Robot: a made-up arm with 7 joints.
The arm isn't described. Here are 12 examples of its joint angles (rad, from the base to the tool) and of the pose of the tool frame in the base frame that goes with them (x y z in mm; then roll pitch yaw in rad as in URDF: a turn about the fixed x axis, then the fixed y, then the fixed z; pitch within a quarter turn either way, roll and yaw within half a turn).
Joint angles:
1: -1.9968 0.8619 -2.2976 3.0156 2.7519 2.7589 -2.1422
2: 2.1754 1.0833 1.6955 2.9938 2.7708 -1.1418 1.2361
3: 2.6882 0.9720 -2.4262 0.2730 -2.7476 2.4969 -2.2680
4: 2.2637 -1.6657 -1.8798 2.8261 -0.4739 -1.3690 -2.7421
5: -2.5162 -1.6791 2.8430 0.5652 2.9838 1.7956 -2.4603
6: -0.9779 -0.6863 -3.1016 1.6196 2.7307 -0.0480 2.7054
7: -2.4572 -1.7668 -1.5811 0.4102 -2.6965 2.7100 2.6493
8: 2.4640 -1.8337 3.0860 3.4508 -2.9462 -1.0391 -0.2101
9: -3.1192 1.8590 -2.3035 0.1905 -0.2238 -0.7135 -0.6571
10: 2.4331 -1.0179 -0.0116 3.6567 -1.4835 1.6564 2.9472
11: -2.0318 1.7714 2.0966 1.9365 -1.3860 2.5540 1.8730
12: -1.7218 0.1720 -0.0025 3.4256 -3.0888 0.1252 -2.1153
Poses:
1: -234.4 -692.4 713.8 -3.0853 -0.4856 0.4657
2: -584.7 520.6 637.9 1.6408 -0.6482 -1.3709
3: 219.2 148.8 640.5 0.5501 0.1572 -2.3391
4: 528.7 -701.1 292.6 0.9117 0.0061 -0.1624
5: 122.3 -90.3 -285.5 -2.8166 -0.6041 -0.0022
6: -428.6 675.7 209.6 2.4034 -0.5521 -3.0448
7: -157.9 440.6 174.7 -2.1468 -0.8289 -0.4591
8: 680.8 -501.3 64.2 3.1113 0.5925 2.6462
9: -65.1 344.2 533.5 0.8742 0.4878 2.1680
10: 789.6 -477.6 480.4 1.4948 0.2381 2.4981
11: 112.8 -771.2 210.9 2.5024 0.3709 -2.5626
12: -1.5 -45.9 1317.6 0.2070 0.1165 2.5089
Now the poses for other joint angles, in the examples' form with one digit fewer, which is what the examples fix.
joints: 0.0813 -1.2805 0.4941 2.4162 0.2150 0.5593 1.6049
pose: -869 113 904 -0.173 -0.563 -1.075
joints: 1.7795 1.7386 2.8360 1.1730 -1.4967 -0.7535 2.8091
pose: -84 429 806 -0.049 -0.466 -3.021
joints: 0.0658 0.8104 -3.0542 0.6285 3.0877 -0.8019 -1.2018
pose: -201 -28 473 -2.505 0.104 1.408
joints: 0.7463 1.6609 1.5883 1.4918 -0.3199 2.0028 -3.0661
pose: -150 626 207 1.794 -0.147 -0.343
